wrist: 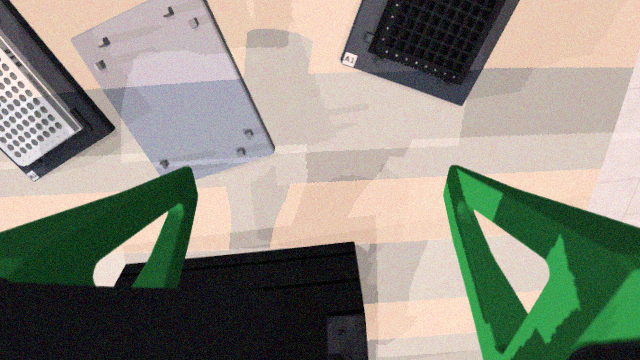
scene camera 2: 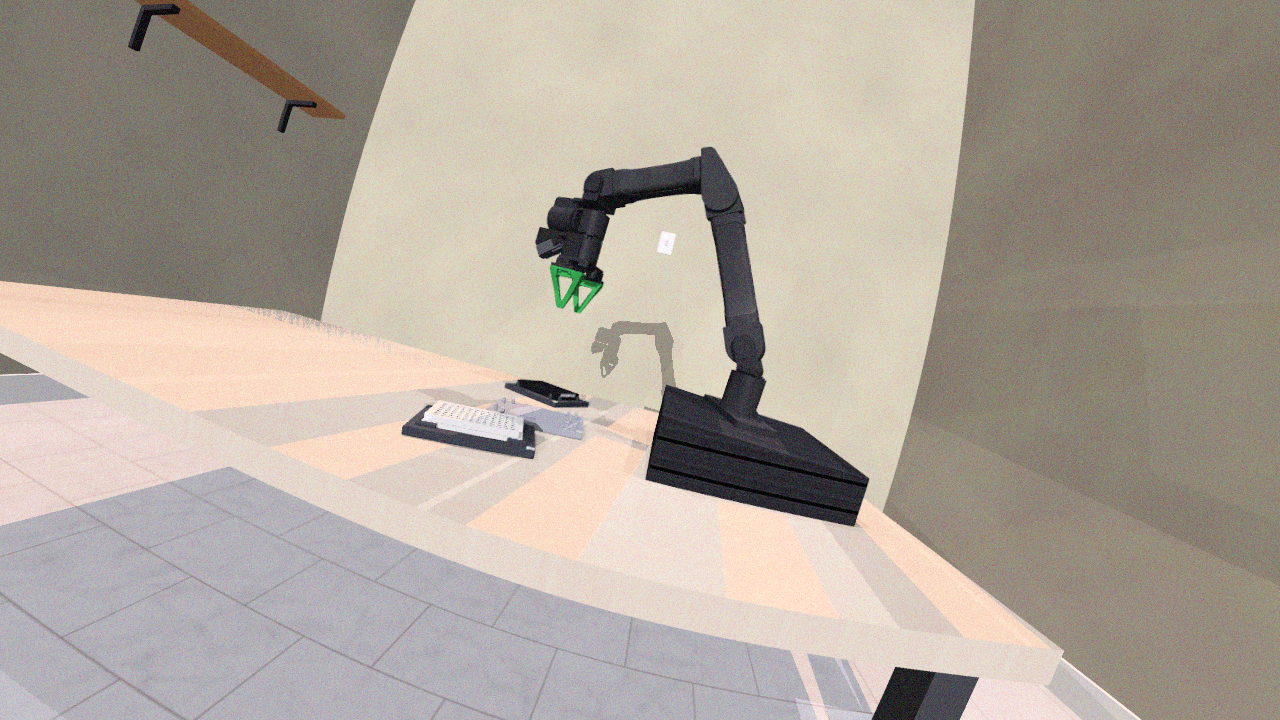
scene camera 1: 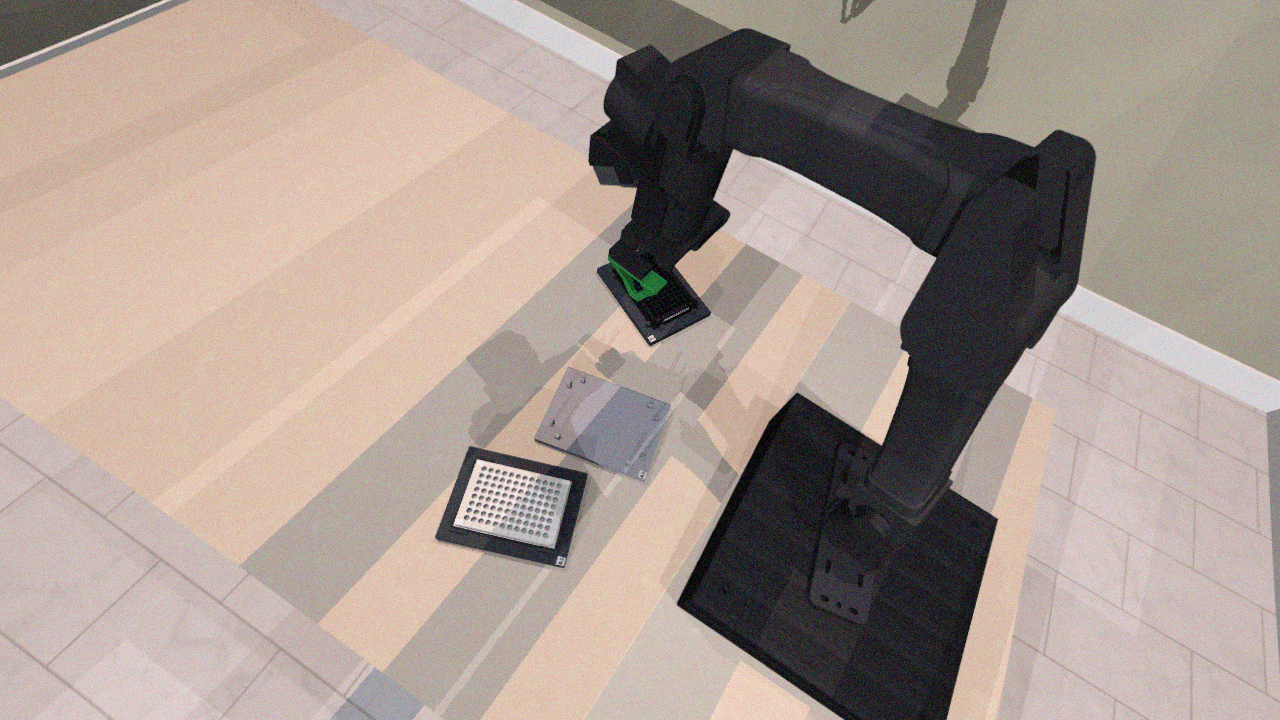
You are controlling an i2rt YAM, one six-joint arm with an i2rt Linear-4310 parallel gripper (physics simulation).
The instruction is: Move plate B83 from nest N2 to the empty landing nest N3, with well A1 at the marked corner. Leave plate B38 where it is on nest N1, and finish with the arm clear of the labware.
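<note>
A white 96-well plate [scene camera 1: 512,503] [scene camera 2: 474,420] [wrist: 25,120] sits on a dark nest [scene camera 1: 505,547] [scene camera 2: 465,443] [wrist: 95,122]. A black plate [scene camera 1: 677,304] [scene camera 2: 546,390] [wrist: 440,35] sits on another dark nest [scene camera 1: 637,315] [wrist: 415,80]. I cannot read which is B83. The grey pegged nest [scene camera 1: 604,425] [scene camera 2: 559,420] [wrist: 185,110] between them is empty; its corner label [scene camera 1: 641,474] shows in scene camera 1. My gripper [scene camera 1: 646,291] [scene camera 2: 571,308] [wrist: 320,180] is open and empty, high above the table. In scene camera 1 it partly covers the black plate.
The black base block [scene camera 1: 751,555] [scene camera 2: 751,461] [wrist: 275,280] stands on the table beside the nests. A wooden shelf [scene camera 2: 250,58] is high on the wall in scene camera 2. The table's front edge [scene camera 2: 572,573] runs across scene camera 2.
</note>
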